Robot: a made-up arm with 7 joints.
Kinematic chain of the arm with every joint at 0, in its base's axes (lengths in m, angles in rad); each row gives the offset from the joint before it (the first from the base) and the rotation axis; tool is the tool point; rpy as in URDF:
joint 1: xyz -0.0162 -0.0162 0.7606 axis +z
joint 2: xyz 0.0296 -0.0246 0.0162 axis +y
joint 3: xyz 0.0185 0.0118 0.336 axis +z
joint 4: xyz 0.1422 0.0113 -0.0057 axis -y
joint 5: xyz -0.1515 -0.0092 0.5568 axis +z
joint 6: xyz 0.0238 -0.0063 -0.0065 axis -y
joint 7: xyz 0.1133 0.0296 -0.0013 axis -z
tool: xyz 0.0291 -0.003 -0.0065 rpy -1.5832 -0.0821 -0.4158
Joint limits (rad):
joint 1: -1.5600..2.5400
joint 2: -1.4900..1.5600
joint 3: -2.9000..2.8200
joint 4: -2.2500..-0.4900
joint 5: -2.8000..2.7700
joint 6: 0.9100..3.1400
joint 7: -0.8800..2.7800
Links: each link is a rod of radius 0.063 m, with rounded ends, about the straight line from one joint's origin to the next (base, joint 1, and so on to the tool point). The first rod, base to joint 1, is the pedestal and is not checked.
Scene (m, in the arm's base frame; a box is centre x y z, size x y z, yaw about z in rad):
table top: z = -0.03
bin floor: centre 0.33 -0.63 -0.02 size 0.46 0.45 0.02 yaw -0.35
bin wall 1: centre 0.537 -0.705 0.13 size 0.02 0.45 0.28 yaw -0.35
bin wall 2: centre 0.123 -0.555 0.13 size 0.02 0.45 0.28 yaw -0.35
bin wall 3: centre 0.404 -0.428 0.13 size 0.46 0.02 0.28 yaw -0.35
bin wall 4: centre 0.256 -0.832 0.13 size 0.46 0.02 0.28 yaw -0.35
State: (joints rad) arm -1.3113 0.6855 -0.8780 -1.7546 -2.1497 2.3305 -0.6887
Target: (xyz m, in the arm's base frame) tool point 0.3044 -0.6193 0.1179
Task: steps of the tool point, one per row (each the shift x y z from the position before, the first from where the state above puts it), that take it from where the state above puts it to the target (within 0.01 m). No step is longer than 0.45 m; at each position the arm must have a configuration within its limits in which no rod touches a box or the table.
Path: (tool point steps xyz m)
1: 0.3950 -0.0069 -0.1202
2: 0.3467 0.1840 -0.0484
3: 0.0124 -0.0236 -0.1159
4: 0.0008 -0.0004 -0.1232
5: -0.0132 0.0240 -0.1240

